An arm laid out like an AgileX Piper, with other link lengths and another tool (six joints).
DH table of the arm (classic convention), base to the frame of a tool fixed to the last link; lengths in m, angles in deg. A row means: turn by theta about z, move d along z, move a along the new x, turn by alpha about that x. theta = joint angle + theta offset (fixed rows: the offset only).
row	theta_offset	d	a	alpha
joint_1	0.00	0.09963	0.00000	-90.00
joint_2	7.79	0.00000	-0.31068	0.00
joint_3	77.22	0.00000	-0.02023	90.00
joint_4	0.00	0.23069	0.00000	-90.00
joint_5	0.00	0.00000	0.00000	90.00
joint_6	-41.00	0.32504	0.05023	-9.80
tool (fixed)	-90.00	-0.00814	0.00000	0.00
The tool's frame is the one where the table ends.
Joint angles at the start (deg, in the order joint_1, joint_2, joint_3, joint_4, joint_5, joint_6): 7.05 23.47 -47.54 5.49 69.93 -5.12
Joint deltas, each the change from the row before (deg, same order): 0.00 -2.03 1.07 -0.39 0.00 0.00; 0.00 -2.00 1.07 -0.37 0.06 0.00; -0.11 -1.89 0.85 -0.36 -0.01 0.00; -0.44 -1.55 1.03 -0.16 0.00 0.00; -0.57 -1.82 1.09 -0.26 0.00 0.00; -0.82 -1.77 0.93 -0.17 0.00 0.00; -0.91 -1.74 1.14 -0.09 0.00 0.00; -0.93 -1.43 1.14 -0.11 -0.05 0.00; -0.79 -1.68 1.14 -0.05 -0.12 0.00; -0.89 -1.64 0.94 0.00 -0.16 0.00; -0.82 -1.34 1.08 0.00 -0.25 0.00
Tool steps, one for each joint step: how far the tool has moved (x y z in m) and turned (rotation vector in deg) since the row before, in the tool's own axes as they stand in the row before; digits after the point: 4 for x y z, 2 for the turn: -0.0019 0.0046 -0.0011 0.38 0.92 -0.29; -0.0022 0.0048 -0.0008 0.33 0.85 -0.26; -0.0009 0.0037 -0.0014 0.42 1.03 -0.21; -0.0020 0.0047 0.0003 0.06 0.73 0.17; -0.0015 0.0053 -0.0001 0.07 1.02 0.20; -0.0009 0.0046 -0.0005 0.10 1.19 0.36; -0.0019 0.0055 0.0006 -0.05 1.03 0.48; -0.0017 0.0057 0.0013 -0.26 0.87 0.53; -0.0016 0.0046 0.0011 0.06 0.98 0.39; -0.0007 0.0035 0.0005 0.18 1.15 0.43; -0.0012 0.0040 0.0017 -0.03 0.87 0.44
